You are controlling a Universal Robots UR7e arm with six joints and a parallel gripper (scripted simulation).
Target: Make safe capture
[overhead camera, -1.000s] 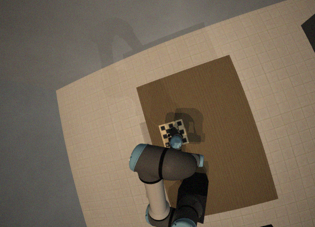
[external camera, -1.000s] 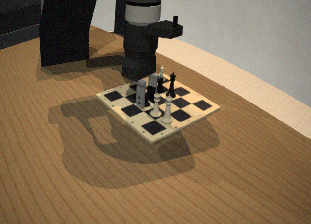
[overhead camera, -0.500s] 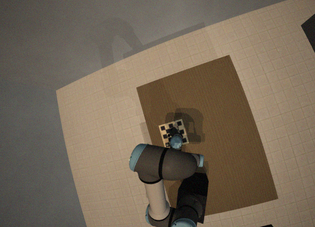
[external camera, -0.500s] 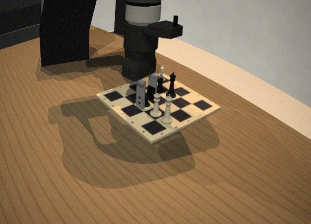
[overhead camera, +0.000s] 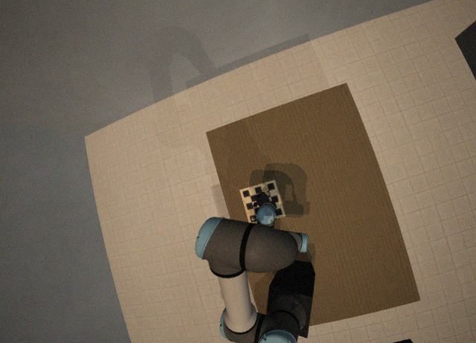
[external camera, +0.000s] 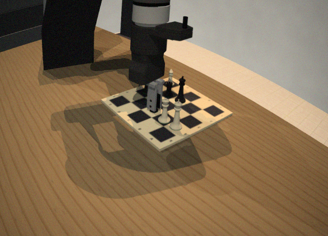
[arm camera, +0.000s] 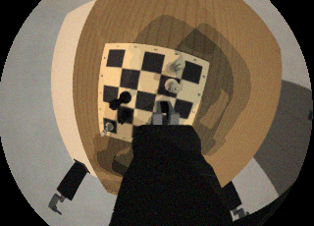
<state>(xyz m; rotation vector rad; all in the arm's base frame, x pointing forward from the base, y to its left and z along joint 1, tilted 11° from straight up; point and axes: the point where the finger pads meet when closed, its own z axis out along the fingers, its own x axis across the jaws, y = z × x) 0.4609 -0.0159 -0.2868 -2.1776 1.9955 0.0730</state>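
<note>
Right now the white queen is 4 cm ahead of my hand and 1 cm to the right of it. From my hand the other things lie so: white king 7 cm ahead, 1 cm to the right, 1 cm above; chessboard 4 cm to the left, 3 cm below; tall black piece 8 cm to the left, 1 cm ahead, 1 cm above.
</note>
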